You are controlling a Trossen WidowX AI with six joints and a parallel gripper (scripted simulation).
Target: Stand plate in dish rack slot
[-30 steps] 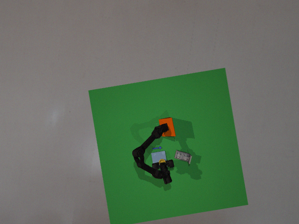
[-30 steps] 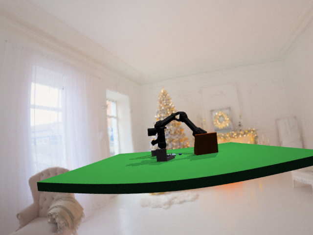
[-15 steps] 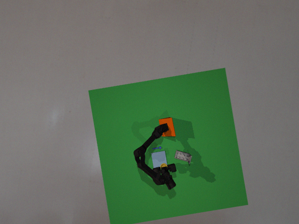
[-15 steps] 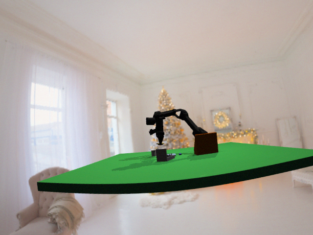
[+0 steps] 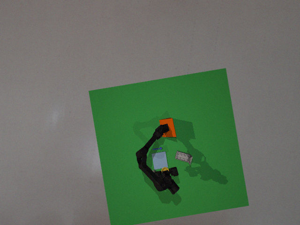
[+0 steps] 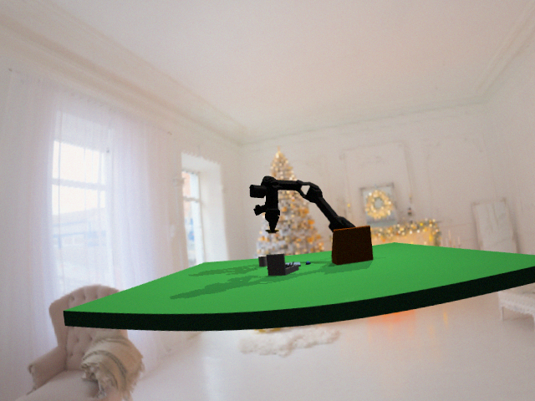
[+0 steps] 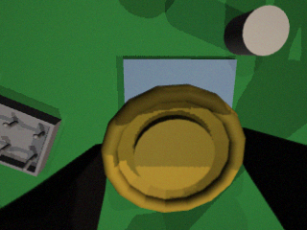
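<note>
The dish rack lies 2 cm behind my gripper tip, 19 cm to the left of it and 14 cm below it. From my gripper tip the other things lie so: white cylinder (5 cm ahead, 11 cm to the right, 14 cm below); then yellow plate (1 cm above); then blue utensil (15 cm behind, 1 cm to the right, 16 cm below).
</note>
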